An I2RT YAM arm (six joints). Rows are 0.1 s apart.
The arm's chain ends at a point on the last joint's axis. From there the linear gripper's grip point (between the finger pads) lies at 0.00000 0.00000 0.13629 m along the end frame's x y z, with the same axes.
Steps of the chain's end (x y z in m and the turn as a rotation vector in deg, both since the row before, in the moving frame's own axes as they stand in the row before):
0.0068 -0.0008 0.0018 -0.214 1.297 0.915
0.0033 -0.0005 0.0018 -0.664 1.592 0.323
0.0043 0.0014 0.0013 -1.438 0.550 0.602
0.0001 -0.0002 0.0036 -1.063 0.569 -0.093
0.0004 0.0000 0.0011 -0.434 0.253 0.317
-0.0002 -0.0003 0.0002 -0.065 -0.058 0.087
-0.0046 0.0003 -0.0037 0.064 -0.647 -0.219
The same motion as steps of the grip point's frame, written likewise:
0.0099 -0.0003 0.0018 -0.214 1.297 0.915
0.0071 0.0011 0.0017 -0.664 1.592 0.323
0.0056 0.0048 0.0013 -1.438 0.550 0.602
0.0015 0.0023 0.0036 -1.063 0.569 -0.093
0.0010 0.0010 0.0011 -0.434 0.253 0.317
-0.0003 -0.0001 0.0002 -0.065 -0.058 0.087
-0.0061 0.0002 -0.0037 0.064 -0.647 -0.219

